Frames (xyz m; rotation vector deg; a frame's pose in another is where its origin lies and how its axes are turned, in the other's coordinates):
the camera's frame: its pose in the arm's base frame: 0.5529 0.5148 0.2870 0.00 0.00 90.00
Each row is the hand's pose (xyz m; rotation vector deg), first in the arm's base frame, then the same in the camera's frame.
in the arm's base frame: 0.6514 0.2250 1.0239 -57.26 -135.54 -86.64
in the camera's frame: -0.2898 -0.0985 0.7369 121.00 49.13 63.04
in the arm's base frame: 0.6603 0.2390 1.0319 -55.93 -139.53 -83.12
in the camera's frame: -0.2758 -0.1074 0.7449 122.64 52.45 59.90
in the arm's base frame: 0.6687 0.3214 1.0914 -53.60 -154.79 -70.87
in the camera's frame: -0.1934 -0.1158 0.8044 127.38 61.85 44.77
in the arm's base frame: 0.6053 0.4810 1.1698 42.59 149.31 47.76
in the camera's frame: -0.0338 -0.0524 0.8828 124.73 69.36 14.74
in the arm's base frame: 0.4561 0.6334 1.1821 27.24 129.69 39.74
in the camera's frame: 0.1186 0.0968 0.8951 106.62 69.61 -8.75
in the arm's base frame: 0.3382 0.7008 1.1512 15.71 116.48 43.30
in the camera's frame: 0.1860 0.2147 0.8642 90.17 68.74 -14.70
